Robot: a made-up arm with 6 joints.
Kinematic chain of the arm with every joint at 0, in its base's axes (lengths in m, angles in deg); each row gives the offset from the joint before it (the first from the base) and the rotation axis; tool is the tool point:
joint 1: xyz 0 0 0.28 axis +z
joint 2: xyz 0 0 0 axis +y
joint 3: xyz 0 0 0.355 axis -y
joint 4: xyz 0 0 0 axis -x
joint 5: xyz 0.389 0 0 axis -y
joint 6: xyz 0 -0.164 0 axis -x
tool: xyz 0 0 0
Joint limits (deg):
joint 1: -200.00..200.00
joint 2: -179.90..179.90
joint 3: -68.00..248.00
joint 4: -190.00..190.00
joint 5: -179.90..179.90
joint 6: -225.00..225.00
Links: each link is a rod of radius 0.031 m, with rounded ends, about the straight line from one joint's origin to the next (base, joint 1, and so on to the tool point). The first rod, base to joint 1, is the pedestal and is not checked.
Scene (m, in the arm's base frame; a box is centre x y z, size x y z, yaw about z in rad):
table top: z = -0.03
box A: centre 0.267 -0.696 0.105 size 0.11 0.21 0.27 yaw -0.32
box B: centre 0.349 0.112 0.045 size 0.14 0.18 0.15 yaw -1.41
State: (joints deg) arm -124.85 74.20 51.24 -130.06 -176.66 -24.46
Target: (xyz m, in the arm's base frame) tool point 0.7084 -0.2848 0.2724
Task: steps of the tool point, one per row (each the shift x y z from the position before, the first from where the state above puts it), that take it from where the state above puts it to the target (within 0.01 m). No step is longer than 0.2 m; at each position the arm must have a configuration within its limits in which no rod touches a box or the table.
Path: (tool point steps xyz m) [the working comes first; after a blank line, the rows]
Joints at the target: -31.30 83.54 92.08 -139.50 -176.66 -24.46
Straight joint move there: touches box A.

1: 0.1160 -0.0772 0.0551
2: 0.1374 -0.0462 0.0597
3: 0.1492 -0.0091 0.0633
4: 0.1497 0.0309 0.0655
5: 0.1399 0.0638 -0.0198
6: 0.1240 0.0926 -0.0201
7: 0.1023 0.1176 -0.0203
8: 0.0752 0.1372 -0.0203

